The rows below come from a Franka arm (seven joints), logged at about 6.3 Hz.
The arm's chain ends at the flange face. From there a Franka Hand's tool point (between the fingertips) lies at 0.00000 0.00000 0.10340 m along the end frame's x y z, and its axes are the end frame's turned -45 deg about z.
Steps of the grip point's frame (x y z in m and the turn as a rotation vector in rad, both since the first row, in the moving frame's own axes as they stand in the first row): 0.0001, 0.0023, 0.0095, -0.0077, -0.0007, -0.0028; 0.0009, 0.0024, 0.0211, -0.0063, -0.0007, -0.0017; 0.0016, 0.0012, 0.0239, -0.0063, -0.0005, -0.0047; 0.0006, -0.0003, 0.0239, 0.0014, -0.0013, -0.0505; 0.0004, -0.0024, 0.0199, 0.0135, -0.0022, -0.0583; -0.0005, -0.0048, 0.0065, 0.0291, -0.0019, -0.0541; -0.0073, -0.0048, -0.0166, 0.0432, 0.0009, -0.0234; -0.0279, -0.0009, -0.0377, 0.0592, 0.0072, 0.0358; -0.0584, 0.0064, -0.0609, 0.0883, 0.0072, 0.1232; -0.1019, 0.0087, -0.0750, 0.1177, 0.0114, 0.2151
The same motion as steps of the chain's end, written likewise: 0.0012, 0.0009, 0.0095, -0.0059, 0.0049, -0.0028; 0.0019, 0.0005, 0.0211, -0.0049, 0.0040, -0.0017; 0.0016, -0.0008, 0.0239, -0.0048, 0.0041, -0.0047; 0.0004, -0.0006, 0.0239, 0.0001, -0.0019, -0.0505; -0.0002, -0.0012, 0.0199, 0.0080, -0.0111, -0.0583; -0.0014, -0.0011, 0.0065, 0.0192, -0.0219, -0.0541; -0.0054, 0.0050, -0.0165, 0.0312, -0.0299, -0.0234; -0.0167, 0.0240, -0.0375, 0.0470, -0.0368, 0.0358; -0.0313, 0.0531, -0.0605, 0.0675, -0.0573, 0.1232; -0.0592, 0.0884, -0.0743, 0.0913, -0.0752, 0.2151
